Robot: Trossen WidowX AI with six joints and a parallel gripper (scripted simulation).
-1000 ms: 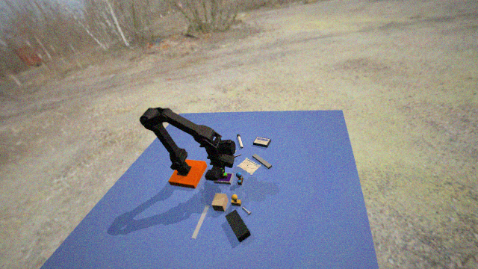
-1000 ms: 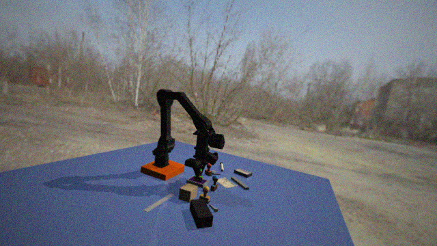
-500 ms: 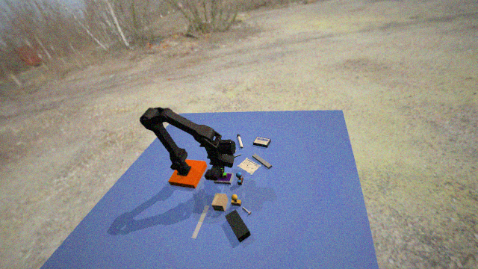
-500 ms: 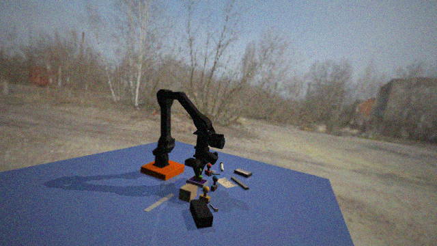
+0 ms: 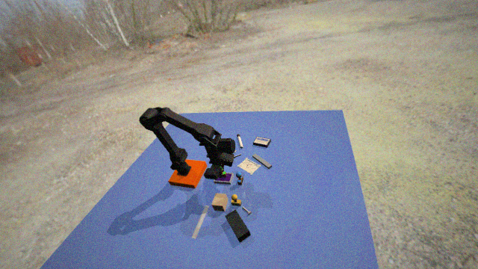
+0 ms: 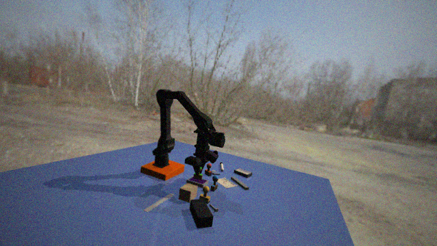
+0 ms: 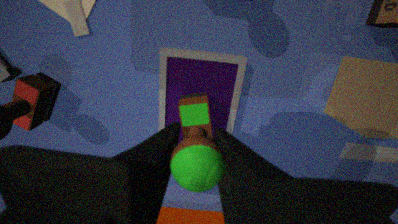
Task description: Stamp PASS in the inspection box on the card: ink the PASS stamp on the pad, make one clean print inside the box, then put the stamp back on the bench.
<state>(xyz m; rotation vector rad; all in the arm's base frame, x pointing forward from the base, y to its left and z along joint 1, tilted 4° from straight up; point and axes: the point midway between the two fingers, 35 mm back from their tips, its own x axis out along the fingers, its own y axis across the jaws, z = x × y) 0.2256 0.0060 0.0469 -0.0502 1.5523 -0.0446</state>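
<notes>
Now: gripper tip 4 cm above the purple ink pad. From my gripper tip the other things lie so: blue-knobbed stamp 9 cm ahead, 2 cm below, 1 cm to the right; red-knobbed stamp 13 cm to the left, 2 cm below, 1 cm behind; green-knobbed stamp right at my gripper tip.
</notes>
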